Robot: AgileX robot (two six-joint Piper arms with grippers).
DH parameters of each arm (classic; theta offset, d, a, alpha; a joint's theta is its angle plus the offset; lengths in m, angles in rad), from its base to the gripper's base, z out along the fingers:
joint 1: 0 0.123 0 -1.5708
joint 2: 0.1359 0 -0.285 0
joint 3: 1.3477 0 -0.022 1.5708
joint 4: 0 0.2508 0 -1.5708
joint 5: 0 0 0.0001 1.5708
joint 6: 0 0.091 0 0
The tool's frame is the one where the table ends.
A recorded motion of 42 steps. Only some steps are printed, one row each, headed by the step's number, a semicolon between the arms.
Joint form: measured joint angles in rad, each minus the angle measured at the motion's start. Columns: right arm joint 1, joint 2, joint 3, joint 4, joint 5, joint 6; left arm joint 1, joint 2, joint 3, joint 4, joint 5, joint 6.
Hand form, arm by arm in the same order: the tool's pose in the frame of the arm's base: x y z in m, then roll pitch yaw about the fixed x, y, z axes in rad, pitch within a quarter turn. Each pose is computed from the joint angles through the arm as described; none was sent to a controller.
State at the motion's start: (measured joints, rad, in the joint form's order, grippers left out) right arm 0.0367 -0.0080 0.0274 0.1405 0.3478 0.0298; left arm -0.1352 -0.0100 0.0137 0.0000 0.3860 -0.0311
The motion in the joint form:
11: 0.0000 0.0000 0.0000 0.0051 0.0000 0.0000; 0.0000 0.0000 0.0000 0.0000 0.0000 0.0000
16: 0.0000 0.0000 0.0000 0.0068 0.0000 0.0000; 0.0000 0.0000 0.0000 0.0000 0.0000 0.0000
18: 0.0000 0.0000 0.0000 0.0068 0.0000 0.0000; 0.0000 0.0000 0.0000 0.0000 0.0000 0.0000
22: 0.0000 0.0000 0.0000 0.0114 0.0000 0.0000; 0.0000 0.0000 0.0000 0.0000 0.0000 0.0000
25: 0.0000 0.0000 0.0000 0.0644 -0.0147 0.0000; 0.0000 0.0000 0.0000 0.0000 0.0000 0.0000
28: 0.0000 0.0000 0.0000 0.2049 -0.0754 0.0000; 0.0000 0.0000 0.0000 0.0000 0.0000 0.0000
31: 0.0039 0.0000 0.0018 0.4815 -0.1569 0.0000; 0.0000 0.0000 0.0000 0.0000 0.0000 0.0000
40: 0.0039 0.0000 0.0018 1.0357 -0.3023 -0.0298; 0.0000 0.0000 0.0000 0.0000 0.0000 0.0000
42: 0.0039 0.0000 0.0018 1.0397 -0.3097 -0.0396; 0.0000 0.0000 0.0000 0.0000 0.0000 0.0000
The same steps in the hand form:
11: 0.0533 0.0065 0.1734 2.5763 1.2419 2.6392; 0.0517 -0.0070 0.1744 -3.0423 1.2667 3.1105
16: 0.0533 0.0065 0.1734 2.5718 1.2410 2.6351; 0.0517 -0.0070 0.1744 -3.0423 1.2667 3.1105
18: 0.0533 0.0065 0.1734 2.5718 1.2410 2.6351; 0.0517 -0.0070 0.1744 -3.0423 1.2667 3.1105
22: 0.0533 0.0067 0.1734 2.5598 1.2386 2.6240; 0.0517 -0.0070 0.1744 -3.0423 1.2667 3.1105
25: 0.0536 0.0080 0.1750 2.4061 1.2192 2.4802; 0.0517 -0.0070 0.1744 -3.0423 1.2667 3.1105
28: 0.0547 0.0103 0.1812 2.0448 1.1479 2.1380; 0.0517 -0.0070 0.1744 -3.0423 1.2667 3.1105
31: 0.0557 0.0124 0.1897 1.7170 0.9125 1.8386; 0.0517 -0.0070 0.1744 -3.0423 1.2667 3.1105
40: 0.0567 0.0062 0.2022 1.5183 0.3965 1.6331; 0.0517 -0.0070 0.1744 -3.0423 1.2667 3.1105
42: 0.0568 0.0056 0.2025 1.5149 0.4019 1.6248; 0.0517 -0.0070 0.1744 -3.0423 1.2667 3.1105

